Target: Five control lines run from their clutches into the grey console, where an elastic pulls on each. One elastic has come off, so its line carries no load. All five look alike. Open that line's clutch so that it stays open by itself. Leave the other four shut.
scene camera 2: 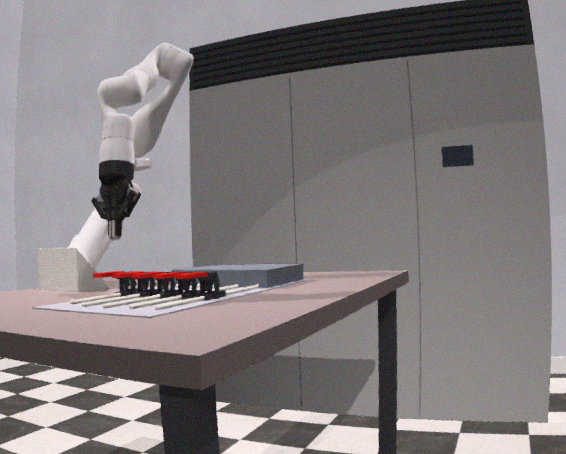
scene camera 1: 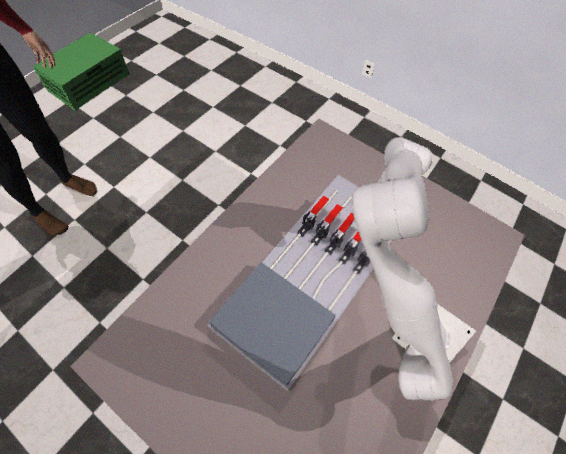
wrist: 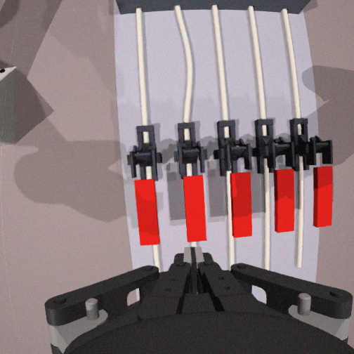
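Where they show: gripper, fingertip midpoint: [scene camera 2: 114, 239]; arm's base, origin of the base link: [scene camera 2: 76, 268].
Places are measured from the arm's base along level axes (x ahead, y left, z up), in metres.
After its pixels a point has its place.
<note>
Five pale lines run from black clutches with red handles into the grey console [scene camera 1: 272, 320] {z -0.010, x 0.375, y 0.240 m} [scene camera 2: 280, 272] {z -0.022, x 0.515, y 0.197 m} [wrist: 210, 6]. In the wrist view, the second line from the left [wrist: 190, 65] is bowed; the other four look straight. It also bows in scene view 1 [scene camera 1: 322, 282] {z -0.047, x 0.334, y 0.042 m}, fourth from the left. Its clutch [wrist: 190, 152] has its red handle [wrist: 195, 209] lying flat, pointing away from the console, like the other four. My gripper [scene camera 2: 115, 237] {z 0.073, x 0.316, y -0.187 m} [wrist: 192, 258] is shut and empty, well above the row of clutches. In the wrist view its fingertips appear just beyond that handle's free end. The arm hides it in scene view 1.
The other handles stand close on both sides, such as the leftmost [wrist: 147, 212] and the middle one [wrist: 241, 205]. The clutches sit on a pale plate [scene camera 2: 150, 314] {z -0.054, x 0.518, y -0.330 m} on the brown table [scene camera 1: 200, 280] {z -0.057, x 0.637, y 0.269 m}. A person stands near a green box [scene camera 1: 82, 65] off the table.
</note>
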